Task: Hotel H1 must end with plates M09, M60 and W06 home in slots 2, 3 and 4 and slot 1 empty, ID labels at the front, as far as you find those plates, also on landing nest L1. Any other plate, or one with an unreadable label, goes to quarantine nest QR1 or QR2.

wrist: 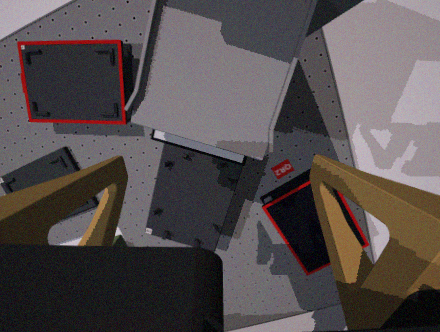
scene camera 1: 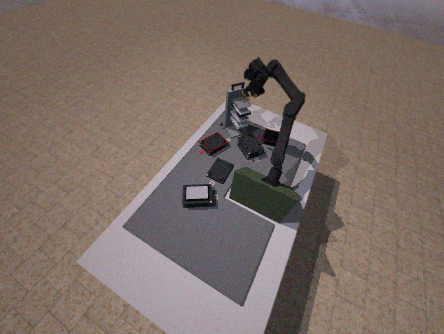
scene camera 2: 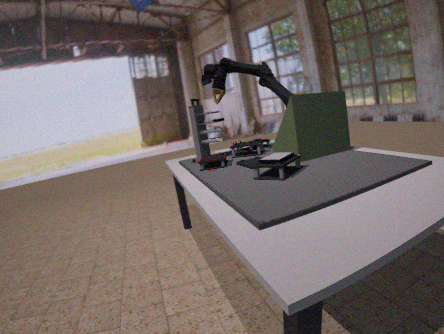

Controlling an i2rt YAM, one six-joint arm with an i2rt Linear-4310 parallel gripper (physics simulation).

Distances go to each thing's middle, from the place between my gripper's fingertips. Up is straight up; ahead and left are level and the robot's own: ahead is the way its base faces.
Scene:
I see the hotel shelf (wrist: 214, 79) 50 mm ahead of my hand, 10 mm to the right of it and 50 mm below it.

